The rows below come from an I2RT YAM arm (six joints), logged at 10 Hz.
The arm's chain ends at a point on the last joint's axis. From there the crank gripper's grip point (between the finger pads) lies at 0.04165 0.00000 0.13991 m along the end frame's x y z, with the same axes.
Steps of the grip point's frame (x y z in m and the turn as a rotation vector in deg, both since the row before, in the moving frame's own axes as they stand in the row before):
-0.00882, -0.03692, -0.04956, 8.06, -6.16, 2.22
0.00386, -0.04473, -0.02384, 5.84, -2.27, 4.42
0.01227, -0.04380, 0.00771, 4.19, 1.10, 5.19
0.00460, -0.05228, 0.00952, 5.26, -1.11, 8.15
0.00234, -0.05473, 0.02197, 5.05, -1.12, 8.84
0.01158, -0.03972, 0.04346, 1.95, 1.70, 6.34
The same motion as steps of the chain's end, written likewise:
0.00603, -0.01835, -0.05194, 8.06, -6.16, 2.22
0.00899, -0.03342, -0.02481, 5.84, -2.27, 4.42
0.00931, -0.03751, 0.00877, 4.19, 1.10, 5.19
0.00681, -0.04516, 0.00906, 5.26, -1.11, 8.15
0.00461, -0.04861, 0.02145, 5.05, -1.12, 8.84
0.00745, -0.03982, 0.04476, 1.95, 1.70, 6.34

